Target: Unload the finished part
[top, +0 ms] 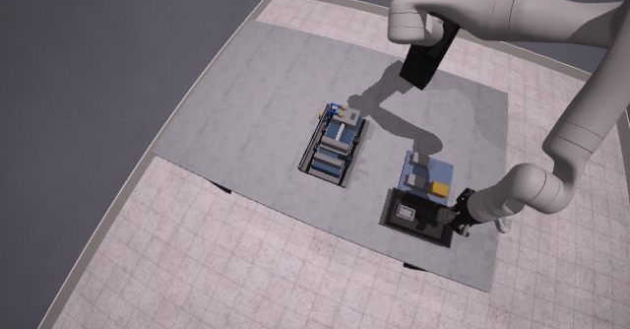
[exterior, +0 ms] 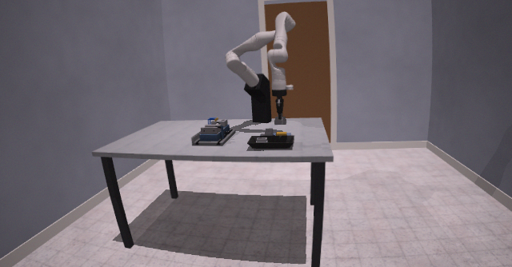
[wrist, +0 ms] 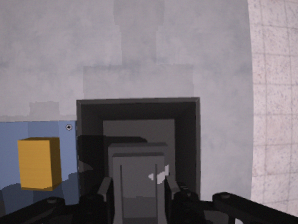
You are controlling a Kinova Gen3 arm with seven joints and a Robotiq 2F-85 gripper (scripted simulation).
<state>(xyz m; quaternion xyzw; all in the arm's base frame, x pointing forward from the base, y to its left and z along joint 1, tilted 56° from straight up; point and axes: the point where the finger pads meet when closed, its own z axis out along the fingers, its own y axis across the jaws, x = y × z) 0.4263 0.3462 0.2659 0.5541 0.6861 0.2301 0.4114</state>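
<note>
Right now the yellow block is 120 mm behind my hand, 20 mm to the right of it and 140 mm below it. Round my hand: blue plate 160 mm behind, 70 mm to the right, 160 mm below.
</note>
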